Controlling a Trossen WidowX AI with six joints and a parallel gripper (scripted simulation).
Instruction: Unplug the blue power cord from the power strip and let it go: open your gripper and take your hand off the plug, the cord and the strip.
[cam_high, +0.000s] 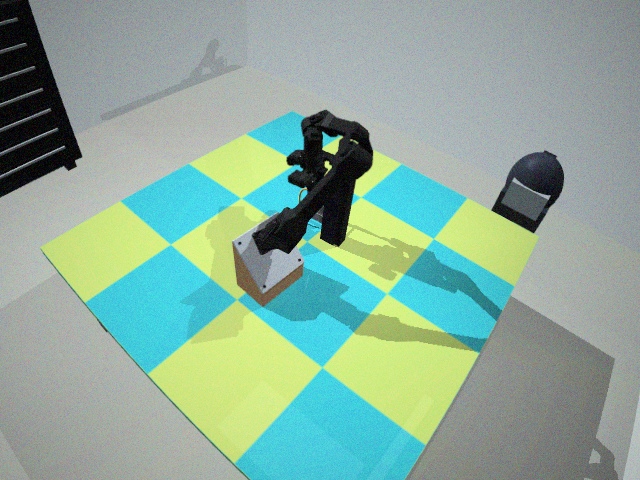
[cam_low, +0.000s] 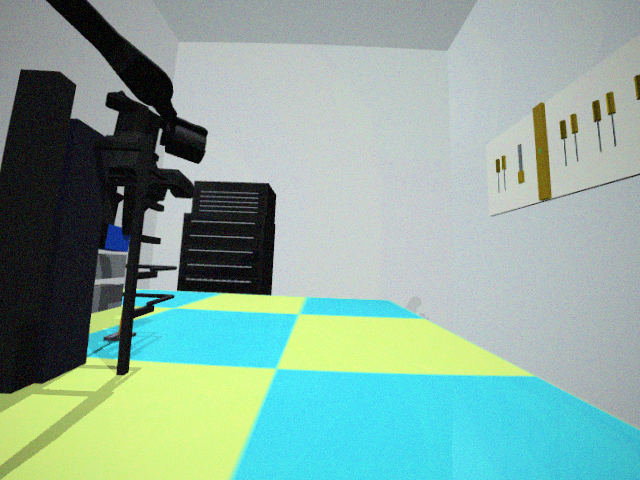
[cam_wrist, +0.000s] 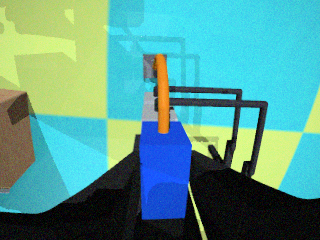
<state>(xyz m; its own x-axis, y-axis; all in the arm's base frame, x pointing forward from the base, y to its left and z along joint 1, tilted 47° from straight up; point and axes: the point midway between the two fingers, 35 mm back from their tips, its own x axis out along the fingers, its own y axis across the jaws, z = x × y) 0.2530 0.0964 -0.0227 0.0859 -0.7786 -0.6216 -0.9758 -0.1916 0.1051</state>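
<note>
Now: gripper tip 30 mm to the left of the blue plug and 10 mm short of it. The rest, counted from my gripper tip: black upright: 120 mm to the right, 30 mm ahead.
</note>
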